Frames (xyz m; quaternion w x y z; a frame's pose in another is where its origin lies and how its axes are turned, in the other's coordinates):
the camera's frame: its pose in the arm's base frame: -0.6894 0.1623 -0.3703 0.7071 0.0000 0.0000 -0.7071
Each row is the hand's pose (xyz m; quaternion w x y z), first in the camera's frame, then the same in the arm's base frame.
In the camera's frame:
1: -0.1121 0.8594 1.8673 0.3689 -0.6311 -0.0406 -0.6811
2: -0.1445 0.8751 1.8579 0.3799 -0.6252 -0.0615 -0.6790
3: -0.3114 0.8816 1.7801 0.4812 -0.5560 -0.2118 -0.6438
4: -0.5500 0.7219 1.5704 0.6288 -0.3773 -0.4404 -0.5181
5: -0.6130 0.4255 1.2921 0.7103 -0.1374 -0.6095 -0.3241
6: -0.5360 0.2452 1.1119 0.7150 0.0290 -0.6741 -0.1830
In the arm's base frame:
1: 0.1700 0.2744 1.4970 0.2208 0.4750 -0.4176 0.7425
2: 0.1857 0.3068 1.4876 0.2115 0.4856 -0.3986 0.7487
3: 0.1922 0.4737 1.4098 0.1150 0.5429 -0.2434 0.7955
4: 0.0325 0.7123 1.2001 0.0783 -0.5782 -0.0446 -0.8109
5: -0.2639 0.7753 0.9218 0.2731 -0.5282 -0.3338 -0.7315
6: -0.4442 0.6983 0.7416 0.3762 -0.4562 -0.4972 -0.6350

